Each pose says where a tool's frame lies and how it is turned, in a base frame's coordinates. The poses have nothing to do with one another.
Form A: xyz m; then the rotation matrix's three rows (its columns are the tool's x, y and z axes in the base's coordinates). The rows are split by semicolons.
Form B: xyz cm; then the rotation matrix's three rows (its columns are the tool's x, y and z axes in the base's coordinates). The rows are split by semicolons. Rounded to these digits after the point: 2 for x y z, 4 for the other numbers.
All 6 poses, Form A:
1: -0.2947 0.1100 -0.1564; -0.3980 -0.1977 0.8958; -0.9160 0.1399 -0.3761; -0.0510 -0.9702 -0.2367
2: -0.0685 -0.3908 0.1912; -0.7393 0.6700 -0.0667; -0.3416 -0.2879 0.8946; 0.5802 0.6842 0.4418
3: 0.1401 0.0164 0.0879; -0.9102 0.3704 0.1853; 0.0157 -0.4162 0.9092; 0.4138 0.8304 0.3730
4: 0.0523 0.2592 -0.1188; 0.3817 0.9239 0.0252; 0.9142 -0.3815 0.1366; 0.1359 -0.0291 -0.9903
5: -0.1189 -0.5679 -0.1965; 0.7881 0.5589 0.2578; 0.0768 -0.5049 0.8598; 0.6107 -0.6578 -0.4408
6: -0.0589 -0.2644 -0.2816; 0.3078 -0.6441 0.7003; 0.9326 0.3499 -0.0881; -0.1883 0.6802 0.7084
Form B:
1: -29.47 11.00 -15.64; -0.3980 -0.1977 0.8958; -0.9160 0.1399 -0.3761; -0.0510 -0.9702 -0.2367
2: -6.85 -39.08 19.12; -0.7393 0.6700 -0.0667; -0.3416 -0.2879 0.8946; 0.5802 0.6842 0.4418
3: 14.01 1.64 8.79; -0.9102 0.3704 0.1853; 0.0157 -0.4162 0.9092; 0.4138 0.8304 0.3730
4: 5.23 25.92 -11.88; 0.3817 0.9239 0.0252; 0.9142 -0.3815 0.1366; 0.1359 -0.0291 -0.9903
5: -11.89 -56.79 -19.65; 0.7881 0.5589 0.2578; 0.0768 -0.5049 0.8598; 0.6107 -0.6578 -0.4408
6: -5.89 -26.44 -28.16; 0.3078 -0.6441 0.7003; 0.9326 0.3499 -0.0881; -0.1883 0.6802 0.7084
